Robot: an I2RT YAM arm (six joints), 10 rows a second.
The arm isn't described. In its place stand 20 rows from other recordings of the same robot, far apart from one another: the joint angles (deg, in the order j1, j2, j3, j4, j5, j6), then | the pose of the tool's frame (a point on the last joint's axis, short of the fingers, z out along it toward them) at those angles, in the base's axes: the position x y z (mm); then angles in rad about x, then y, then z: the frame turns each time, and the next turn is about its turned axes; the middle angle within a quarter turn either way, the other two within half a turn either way.
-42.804, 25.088, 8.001, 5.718, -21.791, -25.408 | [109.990 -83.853 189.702 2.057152 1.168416 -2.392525]
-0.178, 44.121, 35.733, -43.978, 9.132, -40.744 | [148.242 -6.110 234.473 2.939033 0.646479 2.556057]
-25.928, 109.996, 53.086, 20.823, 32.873, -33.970 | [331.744 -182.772 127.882 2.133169 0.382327 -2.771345]
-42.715, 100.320, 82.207, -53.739, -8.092, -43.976 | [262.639 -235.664 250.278 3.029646 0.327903 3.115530]
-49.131, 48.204, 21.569, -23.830, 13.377, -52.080 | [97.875 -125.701 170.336 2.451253 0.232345 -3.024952]
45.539, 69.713, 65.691, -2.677, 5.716, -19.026 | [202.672 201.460 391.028 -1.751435 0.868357 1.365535]
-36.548, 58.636, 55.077, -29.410, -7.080, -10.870 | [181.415 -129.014 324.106 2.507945 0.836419 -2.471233]
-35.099, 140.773, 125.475, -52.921, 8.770, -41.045 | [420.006 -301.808 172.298 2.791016 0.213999 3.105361]
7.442, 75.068, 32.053, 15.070, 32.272, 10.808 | [264.243 15.347 196.538 2.312233 0.943808 -2.296249]
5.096, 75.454, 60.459, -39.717, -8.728, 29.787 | [267.409 29.271 274.481 -2.896426 0.588677 -2.833850]
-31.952, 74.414, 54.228, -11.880, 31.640, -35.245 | [234.581 -168.319 284.190 2.071019 0.341131 -2.684319]
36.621, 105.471, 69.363, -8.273, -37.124, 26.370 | [305.728 253.999 200.419 -2.165587 0.097496 2.630307]
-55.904, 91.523, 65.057, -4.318, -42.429, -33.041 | [221.266 -284.012 270.610 2.770724 1.153461 -2.933911]
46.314, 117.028, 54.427, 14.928, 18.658, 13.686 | [269.684 265.858 79.118 -2.811022 0.736901 2.570527]
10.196, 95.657, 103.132, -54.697, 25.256, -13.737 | [350.369 47.583 389.631 2.703224 0.747852 3.073311]
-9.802, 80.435, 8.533, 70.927, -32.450, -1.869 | [213.435 -17.489 157.821 -1.608067 1.175202 1.581702]
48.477, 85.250, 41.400, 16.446, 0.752, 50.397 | [208.298 234.544 199.692 -2.182627 0.641384 2.841043]
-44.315, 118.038, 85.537, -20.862, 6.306, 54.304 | [317.986 -315.937 177.705 2.587996 0.355073 -1.282037]
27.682, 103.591, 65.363, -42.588, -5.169, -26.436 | [289.937 155.726 157.586 -2.986589 0.099070 2.182105]
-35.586, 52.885, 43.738, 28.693, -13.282, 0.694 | [179.204 -118.174 380.661 0.817014 1.074962 -0.949886]
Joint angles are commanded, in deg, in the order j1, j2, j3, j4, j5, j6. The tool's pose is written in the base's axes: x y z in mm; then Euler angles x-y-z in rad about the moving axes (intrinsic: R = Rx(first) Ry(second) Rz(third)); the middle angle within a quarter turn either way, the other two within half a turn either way. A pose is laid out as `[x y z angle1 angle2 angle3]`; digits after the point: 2 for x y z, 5 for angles.
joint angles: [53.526 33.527 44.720 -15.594 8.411 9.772]
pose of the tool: [85.93 107.48 357.35 -1.67788 0.78095 1.80562]
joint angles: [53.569 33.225 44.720 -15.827 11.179 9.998]
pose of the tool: [86.26 105.24 357.55 -1.68064 0.82849 1.81170]
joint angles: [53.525 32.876 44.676 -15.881 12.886 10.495]
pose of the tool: [86.20 103.24 357.90 -1.67724 0.85926 1.81880]
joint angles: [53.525 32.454 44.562 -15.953 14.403 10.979]
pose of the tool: [85.85 101.23 357.95 -1.67365 0.88594 1.82548]
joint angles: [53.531 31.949 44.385 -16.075 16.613 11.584]
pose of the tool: [85.58 98.67 357.69 -1.67197 0.92455 1.83566]
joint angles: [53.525 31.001 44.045 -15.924 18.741 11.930]
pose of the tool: [84.35 94.86 357.81 -1.65415 0.96246 1.83130]
